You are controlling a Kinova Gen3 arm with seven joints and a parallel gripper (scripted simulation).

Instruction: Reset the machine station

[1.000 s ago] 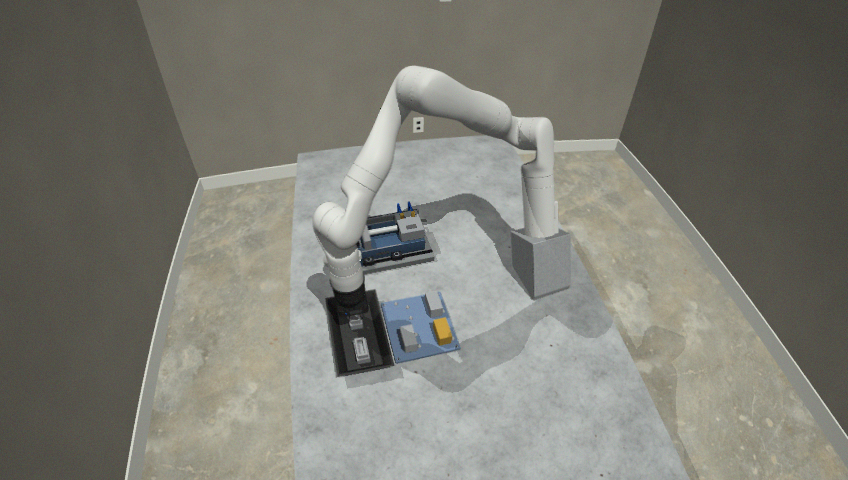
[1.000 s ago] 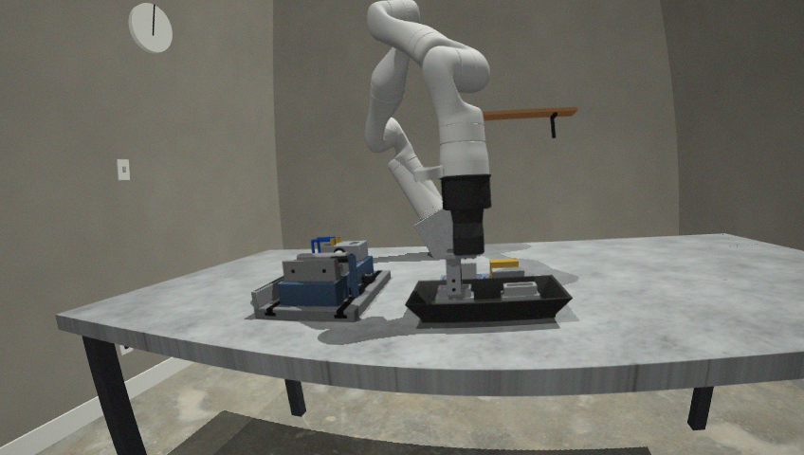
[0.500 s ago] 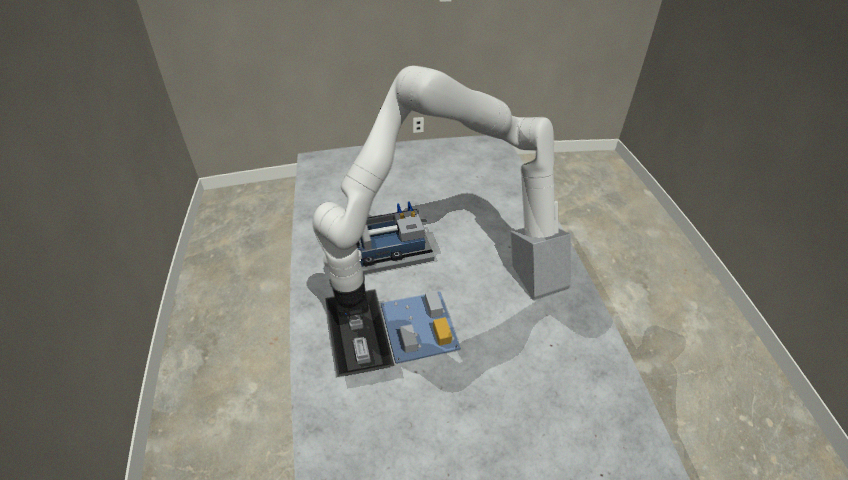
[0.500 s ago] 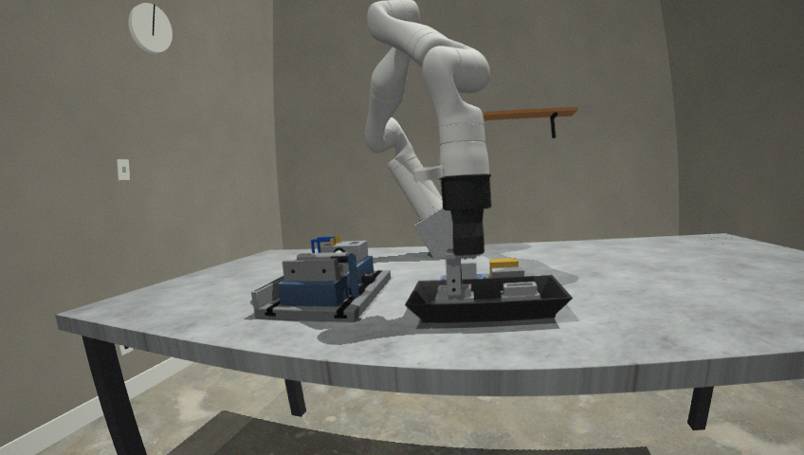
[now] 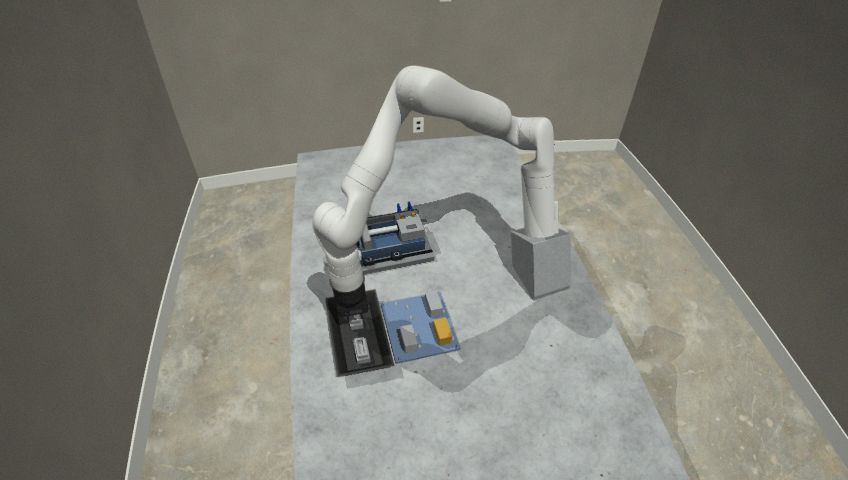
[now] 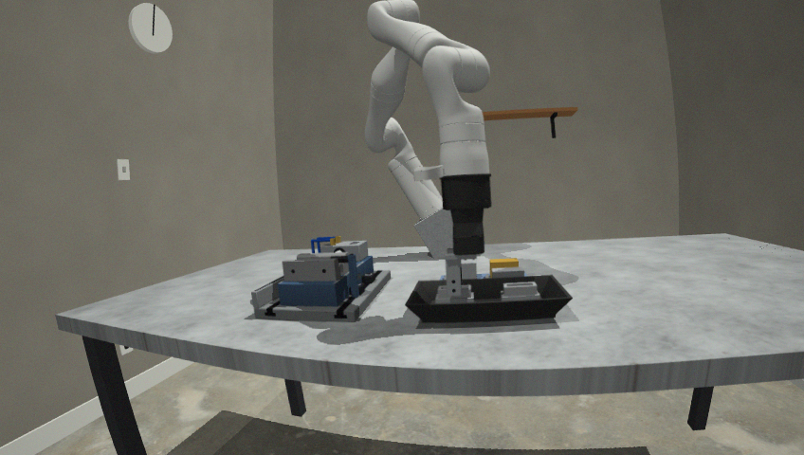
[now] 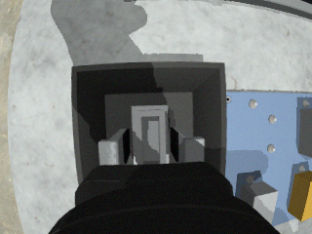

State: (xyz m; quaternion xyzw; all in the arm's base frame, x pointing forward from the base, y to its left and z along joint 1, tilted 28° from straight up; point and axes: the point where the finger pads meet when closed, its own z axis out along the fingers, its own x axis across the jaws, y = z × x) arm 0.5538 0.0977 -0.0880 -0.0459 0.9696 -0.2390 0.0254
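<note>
Right now my hand is 220 mm past the yellow brass blank, 80 mm to the right of it and 30 mm above it. From my hand the other things lie so: vise: 260 mm to the right, 100 mm behind, 20 mm below.
</note>
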